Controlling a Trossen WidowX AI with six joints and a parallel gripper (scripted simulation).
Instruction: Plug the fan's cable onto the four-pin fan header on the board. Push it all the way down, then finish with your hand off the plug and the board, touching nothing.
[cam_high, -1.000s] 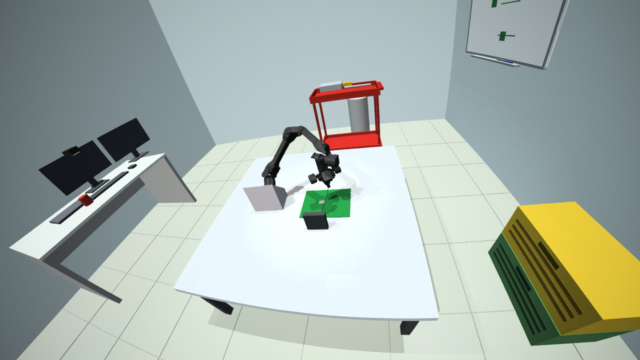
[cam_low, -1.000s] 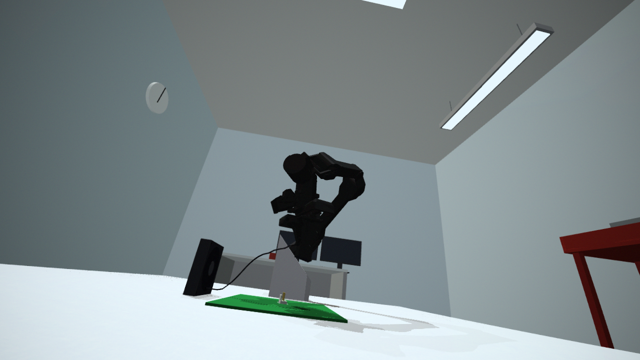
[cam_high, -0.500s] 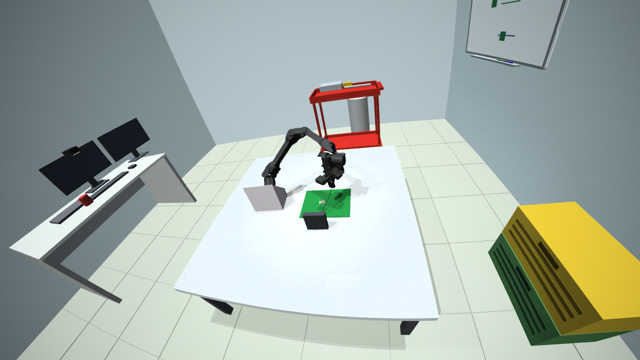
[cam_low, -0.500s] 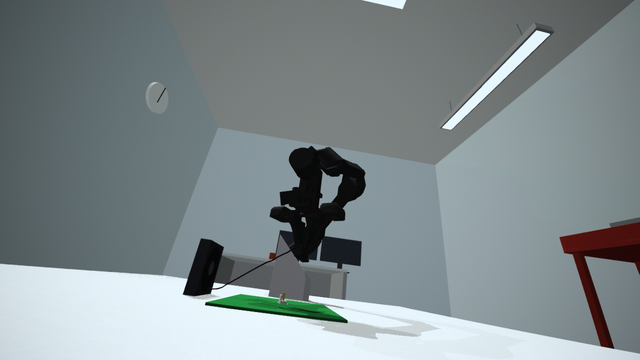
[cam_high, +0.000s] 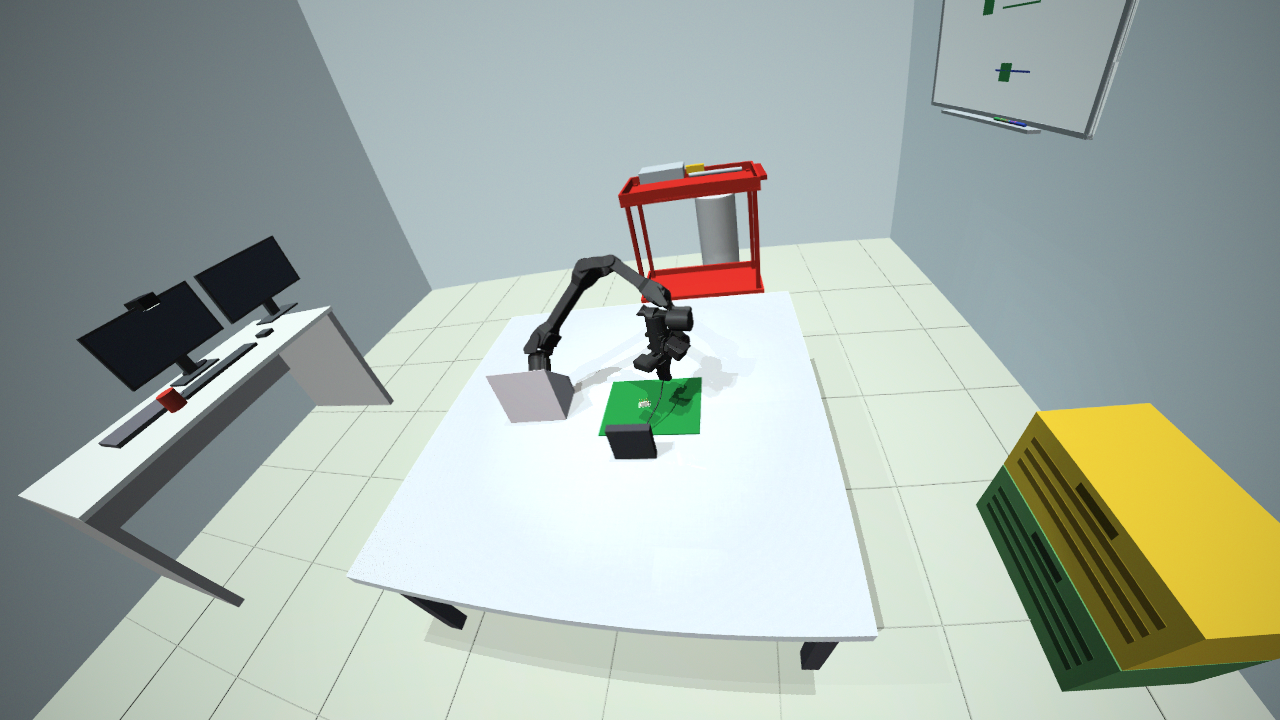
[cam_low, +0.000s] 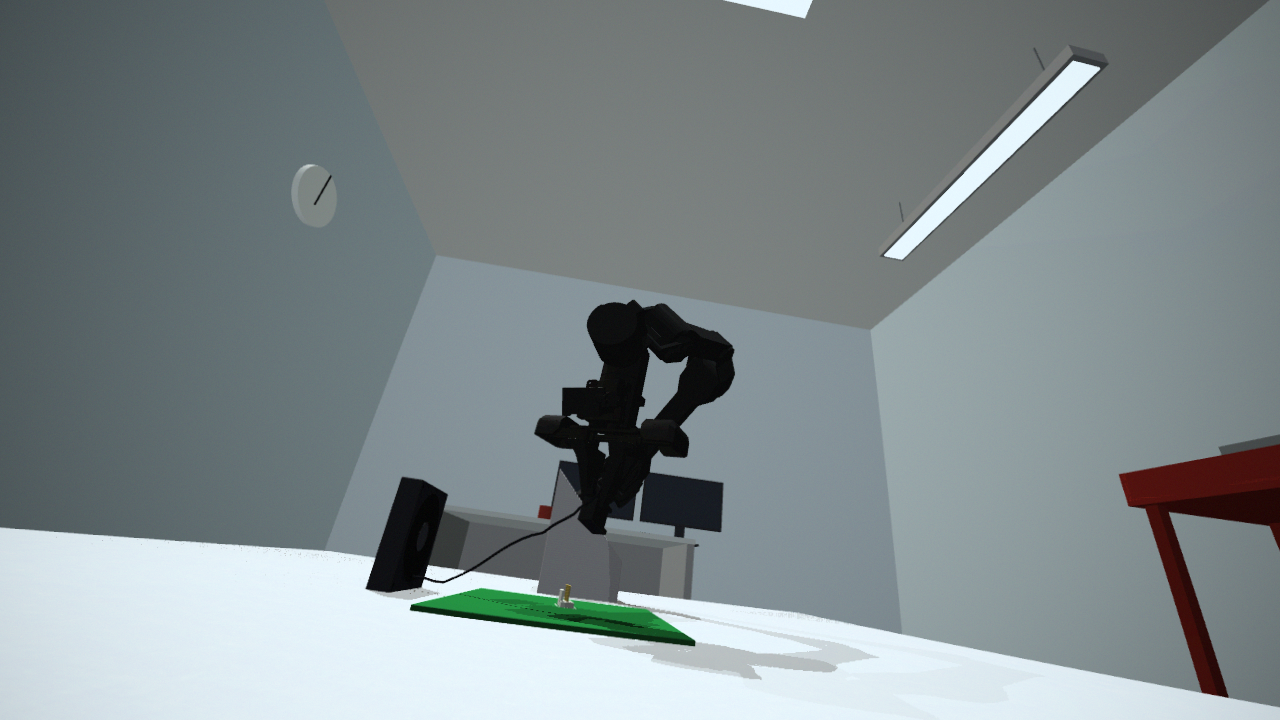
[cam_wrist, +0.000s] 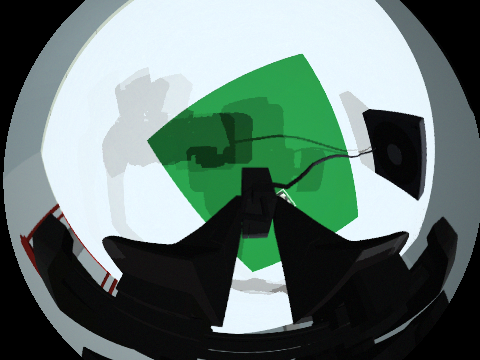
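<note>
Right now my gripper tip is 60 mm past the green board, 20 mm to the left of it and 130 mm above it. Also, from my gripper tip: black plug: 10 mm behind, 10 mm below; then black fan: 70 mm behind, 210 mm to the right, 60 mm below; then four-pin header: 80 mm behind, 20 mm to the right, 110 mm below.
</note>
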